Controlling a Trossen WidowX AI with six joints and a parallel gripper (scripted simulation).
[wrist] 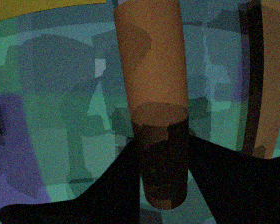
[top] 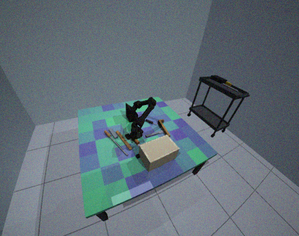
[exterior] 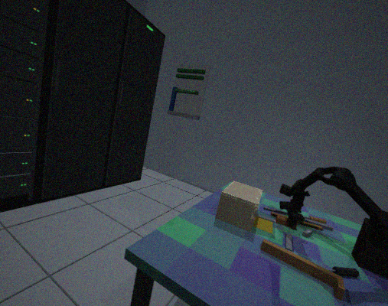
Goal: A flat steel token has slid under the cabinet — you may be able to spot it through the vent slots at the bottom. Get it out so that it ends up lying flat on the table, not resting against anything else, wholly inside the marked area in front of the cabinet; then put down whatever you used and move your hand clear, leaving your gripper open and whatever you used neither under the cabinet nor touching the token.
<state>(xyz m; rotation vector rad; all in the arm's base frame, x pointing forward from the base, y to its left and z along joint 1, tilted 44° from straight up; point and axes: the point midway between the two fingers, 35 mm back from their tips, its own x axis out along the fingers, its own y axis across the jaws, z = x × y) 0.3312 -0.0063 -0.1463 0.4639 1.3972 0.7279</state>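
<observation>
The short grey piece is 90 mm behind my gripper tip and 20 mm to the left of it. From my gripper tip the other things lie so: yellow marked patch: 140 mm ahead, 110 mm to the left, 10 mm below; then flat grey bar: 180 mm to the right, 170 mm behind; then wooden stick: 110 mm to the right, 40 mm behind.
</observation>
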